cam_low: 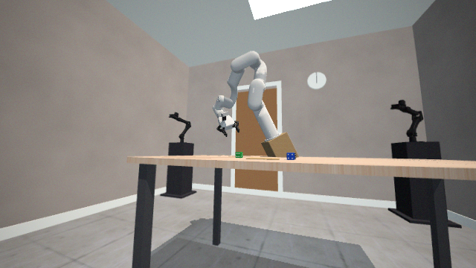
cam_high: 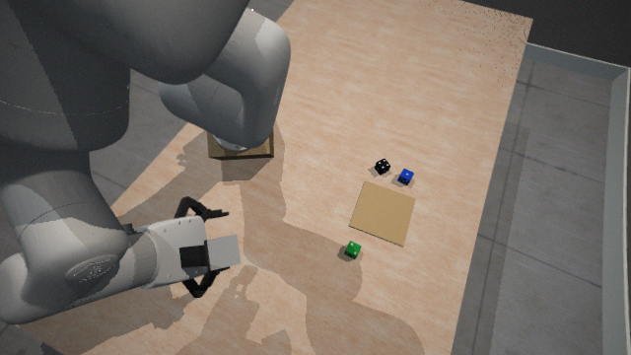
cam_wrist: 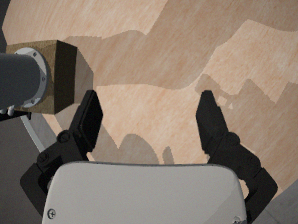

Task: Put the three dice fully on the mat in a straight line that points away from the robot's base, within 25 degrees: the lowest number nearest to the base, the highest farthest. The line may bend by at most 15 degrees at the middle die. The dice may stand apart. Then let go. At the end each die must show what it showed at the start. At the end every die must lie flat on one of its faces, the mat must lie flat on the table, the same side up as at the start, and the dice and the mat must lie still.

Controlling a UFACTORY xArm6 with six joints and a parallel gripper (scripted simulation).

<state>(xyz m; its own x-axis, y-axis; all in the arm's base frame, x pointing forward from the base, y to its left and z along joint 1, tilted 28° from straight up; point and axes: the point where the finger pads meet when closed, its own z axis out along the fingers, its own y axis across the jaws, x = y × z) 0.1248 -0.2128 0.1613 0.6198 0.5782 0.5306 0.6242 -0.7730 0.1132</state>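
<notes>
Now: hand 24 cm short of the green die, 15 cm above it and 13 cm to the right of it. Round my hand: tan mat 28 cm ahead, 26 cm to the left, 16 cm below; black die 38 cm to the left, 23 cm ahead, 15 cm below; blue die 38 cm to the left, 30 cm ahead, 15 cm below.
</notes>
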